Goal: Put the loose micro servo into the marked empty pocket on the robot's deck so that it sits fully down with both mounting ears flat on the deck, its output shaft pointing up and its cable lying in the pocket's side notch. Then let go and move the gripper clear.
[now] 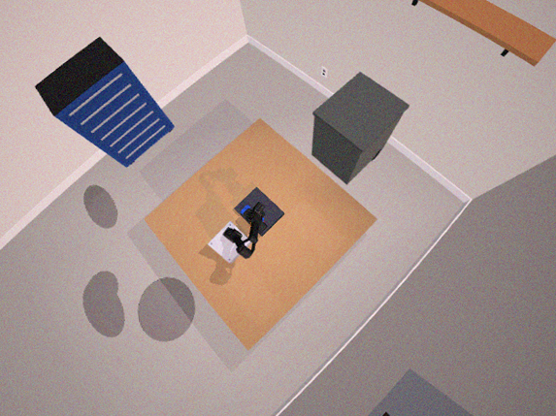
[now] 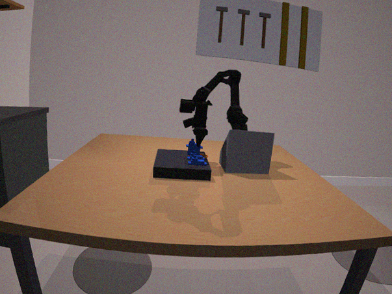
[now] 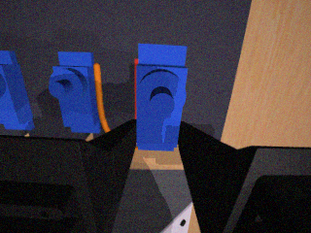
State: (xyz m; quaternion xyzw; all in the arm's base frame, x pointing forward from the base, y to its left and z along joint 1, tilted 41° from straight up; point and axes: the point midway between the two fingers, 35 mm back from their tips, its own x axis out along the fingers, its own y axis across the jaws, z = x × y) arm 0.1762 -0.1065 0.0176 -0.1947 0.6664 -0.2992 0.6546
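The dark robot deck lies 130 mm ahead of my gripper tip, 70 mm below it and 60 mm to the left of it.
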